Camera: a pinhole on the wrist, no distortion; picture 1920 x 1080 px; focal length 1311.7 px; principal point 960.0 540.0 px. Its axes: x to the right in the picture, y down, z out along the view. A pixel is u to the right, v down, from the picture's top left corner.
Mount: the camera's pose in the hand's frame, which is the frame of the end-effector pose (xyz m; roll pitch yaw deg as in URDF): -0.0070 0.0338 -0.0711 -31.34 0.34 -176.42
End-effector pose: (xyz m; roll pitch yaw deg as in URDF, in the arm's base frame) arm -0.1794 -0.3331 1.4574 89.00 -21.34 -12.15
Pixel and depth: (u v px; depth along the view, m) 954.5 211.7 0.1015
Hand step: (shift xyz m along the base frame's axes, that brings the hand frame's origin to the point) -0.0120 -0.0268 0.0011
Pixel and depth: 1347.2 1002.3 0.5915
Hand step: -0.0473 -0.3301 -0.4808
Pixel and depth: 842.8 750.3 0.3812
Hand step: 0.0643 -0.2456 -0.1809
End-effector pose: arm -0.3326 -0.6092 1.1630 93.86 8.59 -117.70
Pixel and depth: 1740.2 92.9 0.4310
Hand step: -0.1972 0.4110 -0.0658
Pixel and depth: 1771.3 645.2 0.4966
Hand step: -0.1179 0.4447 -0.2511
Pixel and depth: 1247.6 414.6 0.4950
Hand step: -0.2576 0.2881 -0.1966
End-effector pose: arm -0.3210 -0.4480 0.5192 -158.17 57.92 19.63
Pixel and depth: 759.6 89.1 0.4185
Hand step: -0.2838 0.0977 -0.2180
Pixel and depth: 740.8 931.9 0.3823
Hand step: -0.1371 0.2831 -0.1083
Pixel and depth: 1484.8 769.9 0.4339
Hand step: -0.3103 0.2549 0.0642
